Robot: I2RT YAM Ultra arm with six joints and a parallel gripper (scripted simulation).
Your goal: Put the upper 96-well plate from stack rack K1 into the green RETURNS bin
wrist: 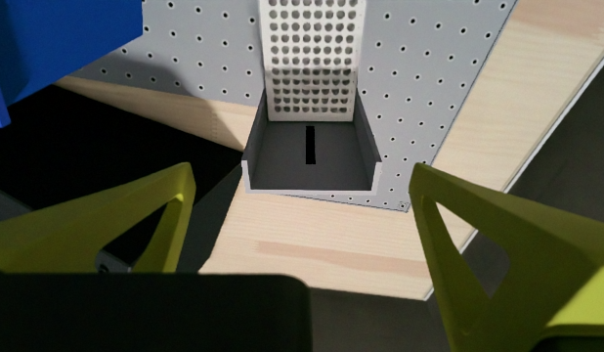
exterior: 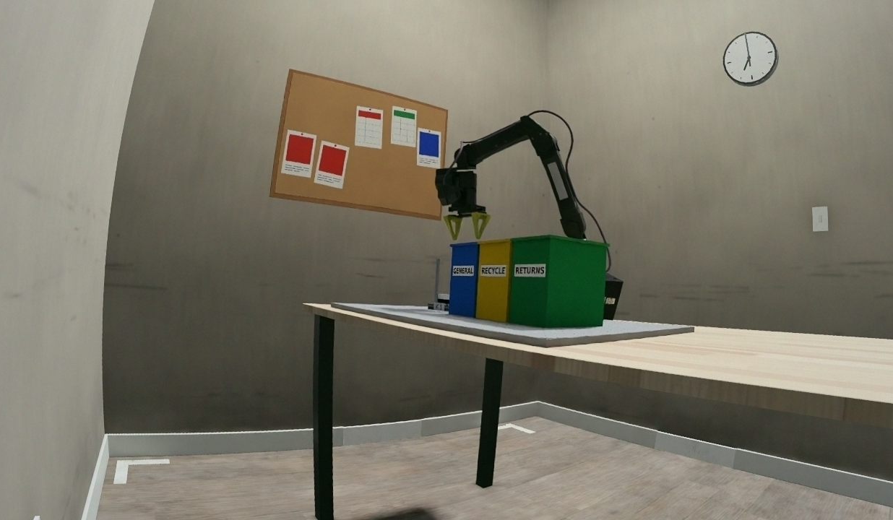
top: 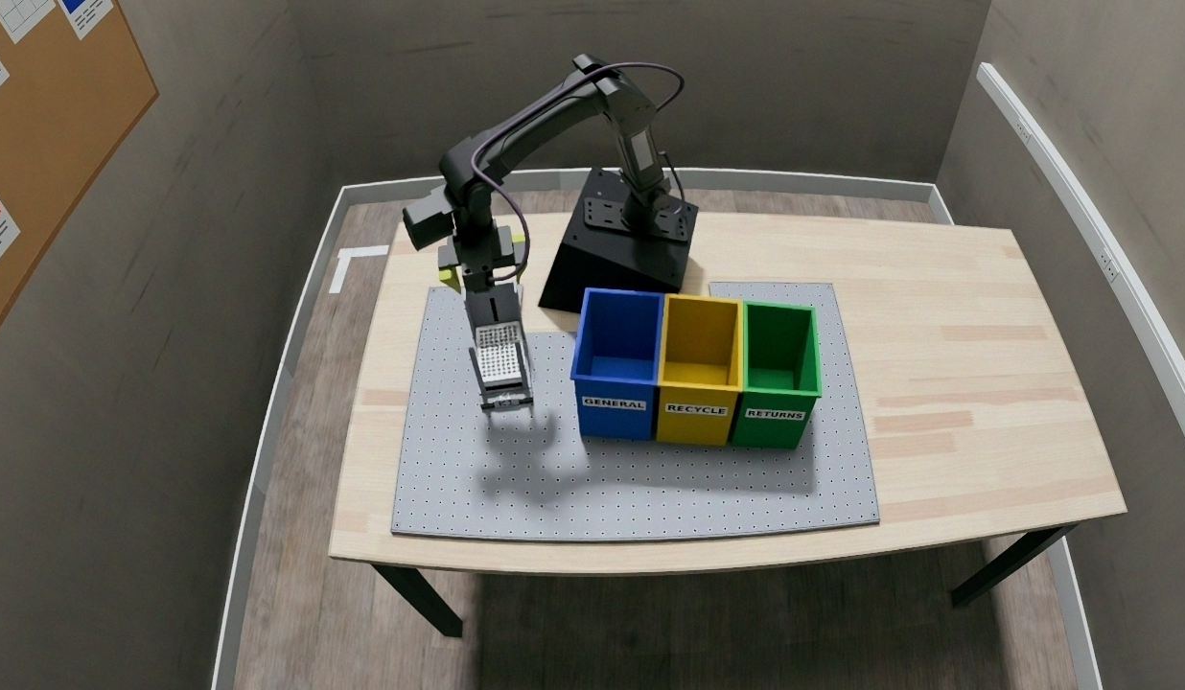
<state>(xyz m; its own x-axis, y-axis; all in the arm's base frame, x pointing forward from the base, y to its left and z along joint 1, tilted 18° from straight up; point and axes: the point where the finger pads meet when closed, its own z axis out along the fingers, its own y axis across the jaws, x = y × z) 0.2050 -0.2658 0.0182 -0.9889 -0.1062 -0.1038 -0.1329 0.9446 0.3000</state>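
The white 96-well plate is 18 cm below my hand. Also, from my hand: yellow recycle bin 34 cm to the left, 13 cm below, 10 cm ahead; dark plate 20 cm below; blue general bin 21 cm to the left, 13 cm below, 8 cm ahead.
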